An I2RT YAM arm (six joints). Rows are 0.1 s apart.
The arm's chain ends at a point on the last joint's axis. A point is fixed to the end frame.
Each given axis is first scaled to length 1.
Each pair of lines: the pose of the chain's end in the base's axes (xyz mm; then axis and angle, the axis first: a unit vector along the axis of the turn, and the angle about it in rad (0 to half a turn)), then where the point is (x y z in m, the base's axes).
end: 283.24, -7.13, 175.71, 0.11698, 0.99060, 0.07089, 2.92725
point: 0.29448 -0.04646 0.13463
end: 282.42, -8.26, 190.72, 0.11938, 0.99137, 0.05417, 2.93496
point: 0.29287 -0.04895 0.15077
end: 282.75, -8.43, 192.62, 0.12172, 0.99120, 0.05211, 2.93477
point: 0.29297 -0.04932 0.15281
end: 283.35, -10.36, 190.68, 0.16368, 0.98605, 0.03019, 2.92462
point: 0.28992 -0.05336 0.15236
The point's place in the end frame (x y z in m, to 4 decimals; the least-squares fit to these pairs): -0.0123 -0.0422 0.0378
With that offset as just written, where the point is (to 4 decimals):
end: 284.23, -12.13, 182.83, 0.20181, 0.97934, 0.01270, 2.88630
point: 0.2884 -0.0568 0.1461
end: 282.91, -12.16, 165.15, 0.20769, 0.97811, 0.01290, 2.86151
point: 0.2874 -0.0570 0.1286
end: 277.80, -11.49, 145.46, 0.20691, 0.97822, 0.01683, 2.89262
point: 0.2814 -0.0558 0.1082
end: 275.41, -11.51, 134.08, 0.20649, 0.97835, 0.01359, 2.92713
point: 0.2777 -0.0558 0.0967
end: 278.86, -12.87, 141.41, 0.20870, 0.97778, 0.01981, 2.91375
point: 0.2816 -0.0568 0.1036
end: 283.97, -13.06, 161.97, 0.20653, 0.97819, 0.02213, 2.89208
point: 0.2878 -0.0570 0.1243
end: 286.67, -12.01, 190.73, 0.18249, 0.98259, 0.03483, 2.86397
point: 0.2939 -0.0551 0.1527
